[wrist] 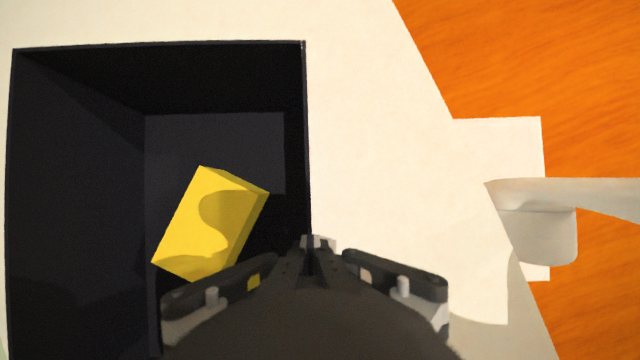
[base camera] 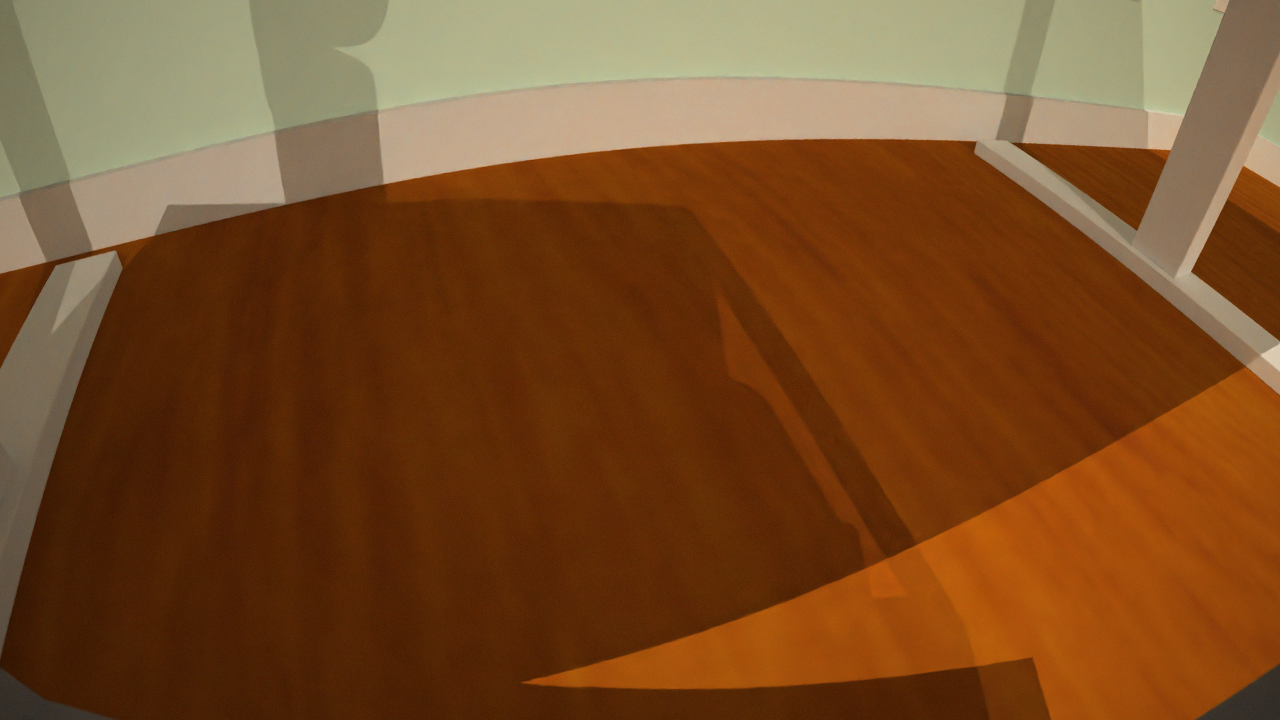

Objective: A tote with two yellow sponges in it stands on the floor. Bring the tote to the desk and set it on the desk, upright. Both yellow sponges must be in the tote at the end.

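Places are measured from the arm's base along level axes (x left, y back, z up), in centimetres.
Pixels of known places: gripper, fingertip midpoint: (wrist: 310, 244).
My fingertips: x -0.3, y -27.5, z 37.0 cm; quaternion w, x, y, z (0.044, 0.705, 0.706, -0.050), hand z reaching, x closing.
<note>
For each thing: its top centre in the pictures, then the offset to it from my fingertips. "spot": a spot on its surface instead. Level surfaces: height alone.
- pale desk top, surface height: dz -4.8 cm
- yellow sponge, top centre: (wrist: 195, 230) dx -1.9, dy -10.0, dz +2.0 cm
- small yellow patch, surface spot: (wrist: 254, 282) spot: dx +4.5, dy -6.3, dz -1.3 cm
- upright leg, surface spot: (base camera: 1203, 134) spot: dx -66.9, dy -46.1, dz -56.3 cm
The dark open tote (wrist: 75, 175) fills the left of the wrist view, its opening facing up, with the pale desk top (wrist: 380, 125) showing around it. I cannot tell whether its bottom touches the desk. One yellow sponge (wrist: 205, 220) lies inside it. A small yellow patch (wrist: 254, 282) shows through the left finger linkage and may be the second sponge, mostly hidden. My gripper (wrist: 310, 244) is shut on the tote's thin right wall. The tote does not show in the base camera view.
The base camera view shows a white foot bar (base camera: 62, 358) at left, another foot bar (base camera: 1074, 201) with an upright leg (base camera: 1203, 134) at right, and a green wall (base camera: 671, 40) behind. A pale curved part (wrist: 540, 225) stands by the desk edge at right in the wrist view.
</note>
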